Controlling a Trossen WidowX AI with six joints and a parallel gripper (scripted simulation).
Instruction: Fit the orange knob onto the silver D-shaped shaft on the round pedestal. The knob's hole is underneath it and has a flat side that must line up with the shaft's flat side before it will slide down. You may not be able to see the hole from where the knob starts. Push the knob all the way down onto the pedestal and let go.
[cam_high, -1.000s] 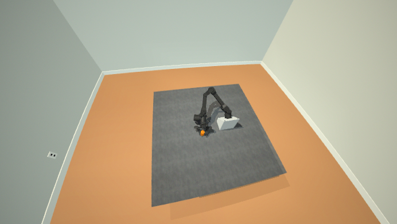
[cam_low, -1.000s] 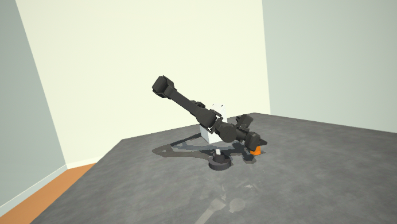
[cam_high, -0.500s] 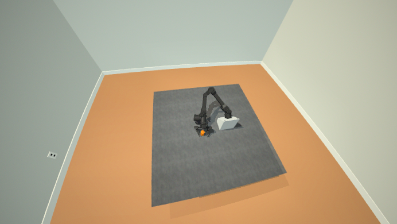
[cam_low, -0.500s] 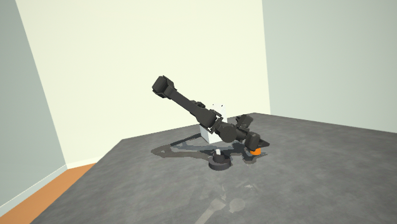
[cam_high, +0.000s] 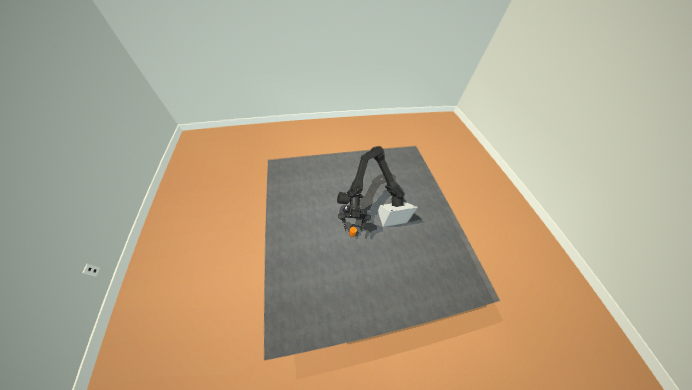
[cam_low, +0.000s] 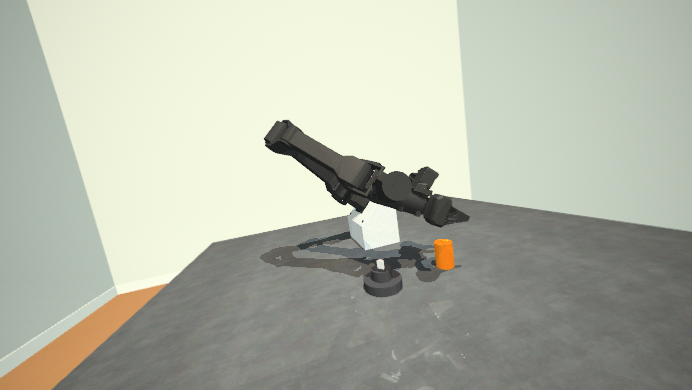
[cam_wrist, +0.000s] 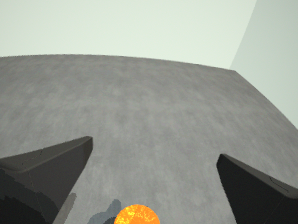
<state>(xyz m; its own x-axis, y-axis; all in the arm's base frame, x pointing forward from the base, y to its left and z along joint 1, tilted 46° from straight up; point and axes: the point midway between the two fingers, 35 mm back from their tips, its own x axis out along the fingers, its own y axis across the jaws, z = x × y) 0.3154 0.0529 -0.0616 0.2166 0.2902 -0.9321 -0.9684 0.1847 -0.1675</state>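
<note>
Now: the orange knob 8 cm below my gripper tip, 4 cm to the right of it and 1 cm behind it. Round my gripper tip: round pedestal (20 cm to the right, 9 cm below, 1 cm behind).
</note>
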